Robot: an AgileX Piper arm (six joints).
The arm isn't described. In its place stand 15 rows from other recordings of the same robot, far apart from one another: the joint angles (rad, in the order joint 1, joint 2, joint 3, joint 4, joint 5, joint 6), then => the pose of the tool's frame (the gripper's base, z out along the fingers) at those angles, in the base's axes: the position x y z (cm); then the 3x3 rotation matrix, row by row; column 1 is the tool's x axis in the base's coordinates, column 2 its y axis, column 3 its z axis.
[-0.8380, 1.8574, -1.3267, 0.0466, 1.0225, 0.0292] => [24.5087 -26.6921 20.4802], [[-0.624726 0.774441 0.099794], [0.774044 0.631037 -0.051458], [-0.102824 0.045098 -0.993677]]
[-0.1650, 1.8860, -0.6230, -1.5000, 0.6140, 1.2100] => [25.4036 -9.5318 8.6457], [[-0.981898 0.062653 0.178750], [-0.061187 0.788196 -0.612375], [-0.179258 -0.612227 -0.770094]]
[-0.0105, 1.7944, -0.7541, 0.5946, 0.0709, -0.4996] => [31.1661 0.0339 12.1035], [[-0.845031 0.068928 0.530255], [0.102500 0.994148 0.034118], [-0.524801 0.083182 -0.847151]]
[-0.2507, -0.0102, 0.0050, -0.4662, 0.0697, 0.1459] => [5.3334 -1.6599 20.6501], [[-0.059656 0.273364 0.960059], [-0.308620 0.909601 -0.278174], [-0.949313 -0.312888 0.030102]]
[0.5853, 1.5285, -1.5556, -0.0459, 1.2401, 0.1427] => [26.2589 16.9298 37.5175], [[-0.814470 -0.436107 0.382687], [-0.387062 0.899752 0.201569], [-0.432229 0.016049 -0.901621]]
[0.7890, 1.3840, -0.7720, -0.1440, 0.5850, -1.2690] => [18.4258 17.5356 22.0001], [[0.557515 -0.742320 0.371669], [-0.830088 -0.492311 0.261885], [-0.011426 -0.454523 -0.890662]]
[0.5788, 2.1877, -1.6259, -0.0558, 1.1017, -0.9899] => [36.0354 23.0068 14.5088], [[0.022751 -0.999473 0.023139], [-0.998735 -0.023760 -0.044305], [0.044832 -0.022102 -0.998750]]
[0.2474, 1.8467, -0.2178, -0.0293, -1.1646, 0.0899] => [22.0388 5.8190 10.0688], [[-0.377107 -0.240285 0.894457], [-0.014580 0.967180 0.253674], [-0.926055 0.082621 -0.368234]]
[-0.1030, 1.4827, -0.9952, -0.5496, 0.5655, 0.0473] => [30.3421 -5.6969 26.2001], [[-0.819807 -0.076121 0.567558], [-0.317608 0.885150 -0.340050], [-0.476489 -0.459036 -0.749829]]
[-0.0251, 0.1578, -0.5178, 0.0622, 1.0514, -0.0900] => [1.8700 0.4443 28.2213], [[-0.565102 -0.052828 0.823328], [-0.044808 0.998440 0.033309], [-0.823804 -0.018068 -0.566587]]
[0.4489, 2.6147, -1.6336, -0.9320, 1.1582, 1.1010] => [40.9083 12.2770 -0.9645], [[-0.980238 0.113727 0.161864], [-0.043842 0.672990 -0.738351], [-0.192903 -0.730856 -0.654704]]
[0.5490, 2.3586, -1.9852, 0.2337, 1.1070, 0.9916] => [40.8897 27.2229 15.7691], [[-0.865739 0.498142 0.048481], [0.491279 0.827294 0.272451], [0.095611 0.259690 -0.960947]]
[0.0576, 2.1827, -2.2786, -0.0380, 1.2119, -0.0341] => [48.2700 2.4592 32.1356], [[-0.852313 -0.079725 0.516920], [-0.096631 0.995303 -0.005822], [-0.514028 -0.054913 -0.856014]]
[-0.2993, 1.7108, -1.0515, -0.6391, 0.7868, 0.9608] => [30.0553 -13.2964 20.1706], [[-0.623937 0.767190 0.148733], [0.628510 0.605741 -0.487906], [-0.464410 -0.210943 -0.860131]]
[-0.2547, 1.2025, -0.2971, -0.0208, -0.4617, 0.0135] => [20.0603 -5.1357 20.0604], [[-0.339056 0.241808 0.909159], [0.082981 0.970323 -0.227130], [-0.937099 -0.001566 -0.349059]]
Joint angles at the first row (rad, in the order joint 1, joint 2, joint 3, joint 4, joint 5, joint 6):
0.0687, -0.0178, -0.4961, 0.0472, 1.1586, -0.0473
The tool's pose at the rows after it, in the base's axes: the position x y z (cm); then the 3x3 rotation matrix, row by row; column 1 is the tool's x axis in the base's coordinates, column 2 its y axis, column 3 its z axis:
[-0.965 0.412 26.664], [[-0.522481 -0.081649 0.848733], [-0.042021 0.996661 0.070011], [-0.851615 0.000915 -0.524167]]
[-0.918 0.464 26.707], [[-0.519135 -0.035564 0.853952], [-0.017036 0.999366 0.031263], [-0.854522 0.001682 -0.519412]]
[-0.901 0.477 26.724], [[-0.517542 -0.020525 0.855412], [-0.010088 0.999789 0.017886], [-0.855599 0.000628 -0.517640]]
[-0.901 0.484 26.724], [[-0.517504 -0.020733 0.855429], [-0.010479 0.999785 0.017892], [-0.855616 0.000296 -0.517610]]
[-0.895 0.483 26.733], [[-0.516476 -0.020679 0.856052], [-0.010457 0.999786 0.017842], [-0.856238 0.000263 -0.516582]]
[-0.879 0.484 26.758], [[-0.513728 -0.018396 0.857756], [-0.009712 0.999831 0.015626], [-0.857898 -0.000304 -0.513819]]
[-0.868 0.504 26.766], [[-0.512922 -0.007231 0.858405], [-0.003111 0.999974 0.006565], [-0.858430 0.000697 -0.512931]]
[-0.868 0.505 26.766], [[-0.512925 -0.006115 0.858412], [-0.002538 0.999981 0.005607], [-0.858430 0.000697 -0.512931]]
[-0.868 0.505 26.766], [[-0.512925 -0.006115 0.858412], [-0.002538 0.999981 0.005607], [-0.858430 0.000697 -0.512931]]
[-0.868 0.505 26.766], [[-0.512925 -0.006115 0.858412], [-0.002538 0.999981 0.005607], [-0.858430 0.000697 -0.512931]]
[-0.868 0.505 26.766], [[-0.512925 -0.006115 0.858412], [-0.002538 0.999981 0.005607], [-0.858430 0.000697 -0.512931]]
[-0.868 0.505 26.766], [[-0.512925 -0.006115 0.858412], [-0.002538 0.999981 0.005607], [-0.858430 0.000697 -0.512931]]
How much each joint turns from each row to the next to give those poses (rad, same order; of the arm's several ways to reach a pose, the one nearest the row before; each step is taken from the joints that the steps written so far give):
-0.0428, 0.0000, 0.0112, 0.0056, -0.0157, -0.0031
-0.0466, 0.0000, 0.0000, 0.0011, -0.0055, 0.0000
-0.0155, 0.0000, 0.0000, 0.0000, -0.0021, -0.0012
-0.0008, 0.0000, 0.0000, 0.0007, 0.0000, -0.0011
0.0001, 0.0000, 0.0000, 0.0000, -0.0012, 0.0001
-0.0024, 0.0000, 0.0000, 0.0000, -0.0032, -0.0006
-0.0118, 0.0000, 0.0000, 0.0012, -0.0010, 0.0000
-0.0012, -0.0001, 0.0000, 0.0000, 0.0000, 0.0000
0.0000, 0.0000, 0.0000, 0.0000, 0.0000, 0.0000
0.0000, 0.0000, 0.0000, 0.0000, 0.0000, 0.0000
0.0000, 0.0000, 0.0000, 0.0000, 0.0000, 0.0000
0.0000, 0.0000, 0.0000, 0.0000, 0.0000, 0.0000

